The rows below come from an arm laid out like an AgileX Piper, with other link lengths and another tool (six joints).
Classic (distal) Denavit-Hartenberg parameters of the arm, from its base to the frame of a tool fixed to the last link. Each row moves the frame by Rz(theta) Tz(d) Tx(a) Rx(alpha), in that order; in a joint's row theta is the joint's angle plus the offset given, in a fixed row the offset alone. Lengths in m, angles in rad.
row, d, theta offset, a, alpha
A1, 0.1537, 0, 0, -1.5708
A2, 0, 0.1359, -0.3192, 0
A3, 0, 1.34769, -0.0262, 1.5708
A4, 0.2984, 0, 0, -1.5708
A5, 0, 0, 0, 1.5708
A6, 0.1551, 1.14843, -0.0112, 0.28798
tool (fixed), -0.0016, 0, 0, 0
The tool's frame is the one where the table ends.
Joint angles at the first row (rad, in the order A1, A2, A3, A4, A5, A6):
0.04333 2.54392 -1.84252 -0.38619 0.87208 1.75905
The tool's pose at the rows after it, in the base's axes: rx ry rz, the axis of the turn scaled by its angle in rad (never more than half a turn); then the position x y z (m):
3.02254 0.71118 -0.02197 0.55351 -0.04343 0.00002
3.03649 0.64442 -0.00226 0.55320 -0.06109 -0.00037
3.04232 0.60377 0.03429 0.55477 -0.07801 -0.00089
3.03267 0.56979 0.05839 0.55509 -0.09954 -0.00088
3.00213 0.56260 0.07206 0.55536 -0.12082 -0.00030
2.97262 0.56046 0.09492 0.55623 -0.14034 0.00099
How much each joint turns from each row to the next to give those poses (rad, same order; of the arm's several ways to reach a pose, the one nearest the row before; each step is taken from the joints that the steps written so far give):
-0.03111 0.00000 0.00003 -0.00593 -0.00001 0.02241
-0.03220 0.00077 -0.00001 -0.00305 -0.00991 0.01723
-0.03135 0.00114 -0.00003 -0.00342 -0.02557 0.00493
-0.03602 0.00151 -0.00002 -0.01976 -0.02202 0.00294
-0.03163 0.00215 0.00003 -0.03996 -0.02193 0.00042
-0.02954 0.00094 0.00002 -0.03678 -0.02773 0.00001

